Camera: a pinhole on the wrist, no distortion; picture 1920 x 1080 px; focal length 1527.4 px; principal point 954.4 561.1 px. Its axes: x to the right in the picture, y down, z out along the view. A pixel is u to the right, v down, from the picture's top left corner.
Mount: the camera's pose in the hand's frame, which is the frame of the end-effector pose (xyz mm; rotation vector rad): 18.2 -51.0 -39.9 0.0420 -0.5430 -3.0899
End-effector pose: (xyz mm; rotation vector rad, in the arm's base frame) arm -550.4 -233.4 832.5 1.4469 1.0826 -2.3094
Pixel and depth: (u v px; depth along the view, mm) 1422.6 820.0 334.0
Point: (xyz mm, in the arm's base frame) -700.7 -454.9 979.5
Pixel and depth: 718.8 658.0 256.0
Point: -707.8 -378.9 831.1
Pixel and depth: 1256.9 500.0 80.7
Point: -585.0 -242.1 850.8
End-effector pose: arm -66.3 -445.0 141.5 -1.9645 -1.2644 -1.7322
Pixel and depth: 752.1 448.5 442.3
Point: 276.7 -250.7 145.9
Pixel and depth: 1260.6 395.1 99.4
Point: -36.9 -409.8 121.6
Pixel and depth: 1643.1 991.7 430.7
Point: 211.2 -248.2 -143.0
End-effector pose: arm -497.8 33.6 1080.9 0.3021 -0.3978 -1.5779
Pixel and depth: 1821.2 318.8 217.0
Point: -507.4 152.8 1233.0
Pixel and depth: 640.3 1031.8 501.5
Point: -733.5 -40.8 1514.5
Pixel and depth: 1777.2 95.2 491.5
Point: -410.9 311.4 1505.6
